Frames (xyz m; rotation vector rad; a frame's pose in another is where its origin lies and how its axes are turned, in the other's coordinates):
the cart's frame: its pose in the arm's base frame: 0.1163 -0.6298 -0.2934 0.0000 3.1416 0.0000
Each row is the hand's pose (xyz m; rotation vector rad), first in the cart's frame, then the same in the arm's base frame.
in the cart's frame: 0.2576 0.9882 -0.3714 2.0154 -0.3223 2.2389
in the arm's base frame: -0.1413 0.3584 0.0780 2.1733 0.1649 -1.9563
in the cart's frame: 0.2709 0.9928 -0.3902 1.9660 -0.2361 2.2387
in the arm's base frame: -0.1546 0.3630 0.0968 2.2355 0.2285 -1.9632
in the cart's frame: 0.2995 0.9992 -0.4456 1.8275 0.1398 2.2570
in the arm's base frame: -0.1832 0.3694 0.1522 -2.3511 -0.3562 1.9037
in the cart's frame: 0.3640 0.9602 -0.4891 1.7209 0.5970 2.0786
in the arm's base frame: -0.2477 0.3304 0.1957 -2.0516 -0.5215 1.6985
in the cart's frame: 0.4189 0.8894 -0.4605 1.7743 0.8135 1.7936
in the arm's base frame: -0.3026 0.2596 0.1671 -1.7443 -0.6456 1.7255
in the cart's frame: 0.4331 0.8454 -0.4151 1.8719 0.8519 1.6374
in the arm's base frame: -0.3168 0.2156 0.1217 -1.5887 -0.6686 1.8162
